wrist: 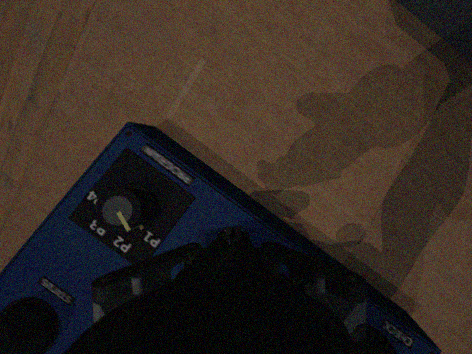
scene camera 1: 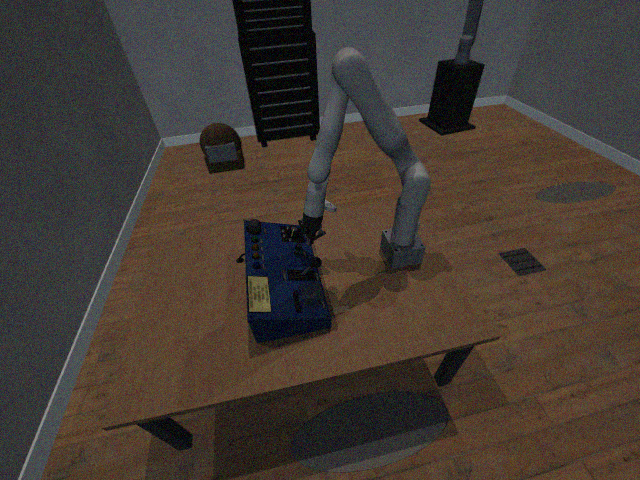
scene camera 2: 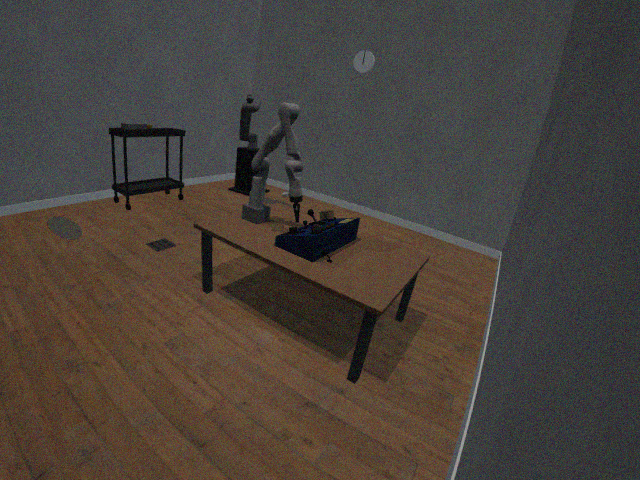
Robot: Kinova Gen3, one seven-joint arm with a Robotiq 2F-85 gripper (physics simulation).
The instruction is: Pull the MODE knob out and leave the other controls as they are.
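Frame: origin at the arm's base, x ahead, y left, z up, level; millimetres.
Seen in the pictures: gripper, fingertip midpoint: (wrist: 234, 236) (scene camera 1: 309, 244) (scene camera 2: 297, 222); arm's base, origin of the base link: (scene camera 1: 402, 237) (scene camera 2: 256, 206).
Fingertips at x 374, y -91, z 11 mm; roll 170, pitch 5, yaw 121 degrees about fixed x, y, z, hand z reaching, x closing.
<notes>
Pixels of each thing's top centre, then the offset from my fingertips to it. "*": a spot on its surface instead. Level surfaces: height alone.
- blue control panel, surface spot: (wrist: 213, 207) * dx +4, dy -32, dz -42 mm
- wooden table, its level: dz -110 mm
- grey PROGRAM dial, middle of its top: (wrist: 107, 218) (scene camera 1: 292, 227) dx +39, dy -111, dz +16 mm
- yellow label, surface spot: (scene camera 1: 259, 293) * dx +236, dy +193, dz +29 mm
A blue control panel (scene camera 1: 275, 271) (scene camera 2: 318, 240) (wrist: 213, 207) lies on the wooden table (scene camera 1: 413, 310) (scene camera 2: 366, 271). My gripper (scene camera 1: 310, 233) (scene camera 2: 296, 216) (wrist: 234, 236) points straight down at the panel's far right corner, close to its top face. Its fingers are shut, with nothing between them. The MODE knob and its label are hidden under the dark fingers in the wrist view. To the left of the fingers, the grey PROGRAM dial (wrist: 116, 211) shows with its yellow pointer between P1 and P2.
Other knobs, buttons and a yellow label (scene camera 1: 259, 293) sit on the panel. The arm's base (scene camera 1: 403, 252) is bolted to the table right of the panel. A black shelf rack (scene camera 1: 280, 71), a black pedestal (scene camera 1: 453, 95) and a cart (scene camera 2: 147, 130) stand on the floor.
</notes>
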